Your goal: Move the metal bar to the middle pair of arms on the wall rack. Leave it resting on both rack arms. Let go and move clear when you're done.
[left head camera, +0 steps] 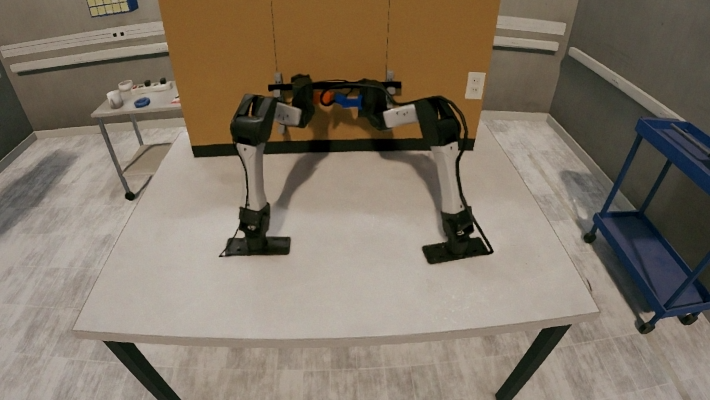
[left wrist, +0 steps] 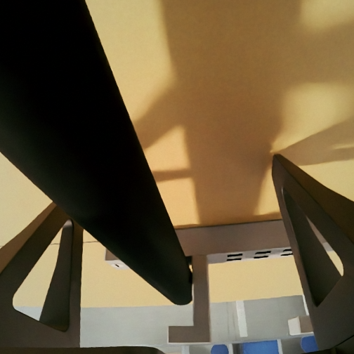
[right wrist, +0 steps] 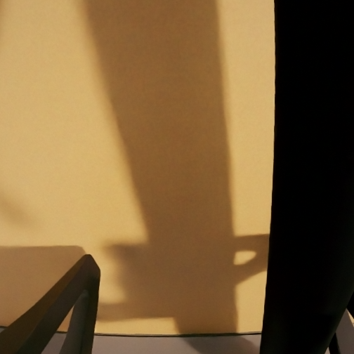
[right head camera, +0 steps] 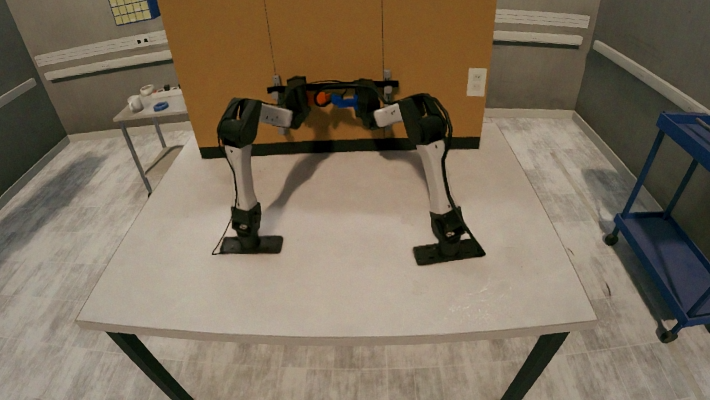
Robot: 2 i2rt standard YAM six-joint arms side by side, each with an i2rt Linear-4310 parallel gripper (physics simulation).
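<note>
The black metal bar (left head camera: 398, 85) (right head camera: 395, 84) (left wrist: 105, 155) (right wrist: 315, 175) lies level across the upper part of the wall rack's two grey brackets (left head camera: 278, 77) (right head camera: 387, 75) (left wrist: 230, 240). A grey rack arm shows beside the bar's end in the left wrist view. My left gripper (left wrist: 170, 180) is open; the bar runs between its fingers, close to the picture-left one and covering its tip. My right gripper (right wrist: 198, 256) is open; the bar passes close at picture right and hides most of that finger. The fingertips are hidden in both head views.
The orange wall panel (left head camera: 225, 75) (right head camera: 225, 75) stands right behind the rack, with a white outlet (left head camera: 475, 85) (right head camera: 476, 82) at its right. The wrists are close together at mid-rack, above the white table (left head camera: 340, 280) (right head camera: 340, 280). A blue cart (left head camera: 650, 260) stands at the right.
</note>
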